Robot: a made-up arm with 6 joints.
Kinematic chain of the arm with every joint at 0, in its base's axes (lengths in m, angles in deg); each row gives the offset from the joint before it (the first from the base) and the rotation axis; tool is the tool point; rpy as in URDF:
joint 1: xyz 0 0 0.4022 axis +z
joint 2: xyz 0 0 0 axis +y
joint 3: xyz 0.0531 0 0.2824 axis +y
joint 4: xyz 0.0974 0 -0.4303 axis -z
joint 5: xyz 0 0 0 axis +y
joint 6: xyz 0.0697 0 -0.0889 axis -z
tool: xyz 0 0 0 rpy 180 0 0
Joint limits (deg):
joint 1: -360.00..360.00
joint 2: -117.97..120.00
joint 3: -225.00..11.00
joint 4: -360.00..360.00
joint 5: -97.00..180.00
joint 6: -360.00..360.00
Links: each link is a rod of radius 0.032 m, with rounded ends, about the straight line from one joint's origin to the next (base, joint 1, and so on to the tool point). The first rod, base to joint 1, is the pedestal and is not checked.
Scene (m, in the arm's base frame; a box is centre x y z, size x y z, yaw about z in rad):
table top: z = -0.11
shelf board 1: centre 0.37 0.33 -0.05 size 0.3 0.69 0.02 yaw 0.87
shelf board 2: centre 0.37 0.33 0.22 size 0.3 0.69 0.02 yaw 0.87
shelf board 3: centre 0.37 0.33 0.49 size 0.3 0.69 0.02 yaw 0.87
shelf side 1: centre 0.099 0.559 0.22 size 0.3 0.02 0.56 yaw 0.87
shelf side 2: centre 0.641 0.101 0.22 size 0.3 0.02 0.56 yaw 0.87
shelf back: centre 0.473 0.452 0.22 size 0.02 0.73 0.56 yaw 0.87
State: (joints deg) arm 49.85 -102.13 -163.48 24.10 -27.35 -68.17
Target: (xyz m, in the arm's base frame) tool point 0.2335 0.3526 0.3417
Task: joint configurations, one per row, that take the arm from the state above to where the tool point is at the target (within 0.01 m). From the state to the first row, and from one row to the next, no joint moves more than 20 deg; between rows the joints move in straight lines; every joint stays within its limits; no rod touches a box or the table.
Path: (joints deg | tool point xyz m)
1: 56.30 -101.04 -144.09 25.11 -24.20 -71.79 | -0.4110 -0.6928 0.4328
2: 62.75 -99.95 -124.71 26.13 -21.06 -75.41 | -0.3108 -0.6967 0.6233
3: 69.19 -98.86 -105.32 27.14 -17.91 -79.03 | -0.1925 -0.6267 0.7873
4: 75.64 -97.77 -85.93 28.16 -14.76 -82.65 | -0.0817 -0.4906 0.9027
5: 82.09 -96.68 -66.55 29.17 -11.62 -86.26 | -0.0006 -0.3096 0.9538
6: 88.54 -95.59 -47.16 30.19 -8.47 -89.88 | 0.0384 -0.1137 0.9338
7: 94.98 -94.50 -27.77 31.20 -5.32 -93.50 | 0.0349 0.0633 0.8450
8: 101.43 -93.41 -8.39 32.22 -2.18 -97.12 | 0.0009 0.1919 0.6998
9: 107.88 -92.32 11.00 33.23 0.97 -100.74 | -0.0422 0.2526 0.5180
10: 96.76 -74.58 11.00 32.99 -12.18 -89.88 | 0.0155 0.2714 0.4574
11: 85.63 -56.85 11.00 32.75 -25.33 -79.03 | 0.0747 0.2597 0.3970
12: 74.51 -39.11 11.00 32.51 -38.48 -68.17 | 0.1226 0.2211 0.3417
13: 67.99 -24.22 -6.27 31.55 -20.06 -68.17 | 0.1723 0.2923 0.3503
14: 61.47 -9.33 -23.54 30.59 -1.65 -68.17 | 0.2335 0.3526 0.3417

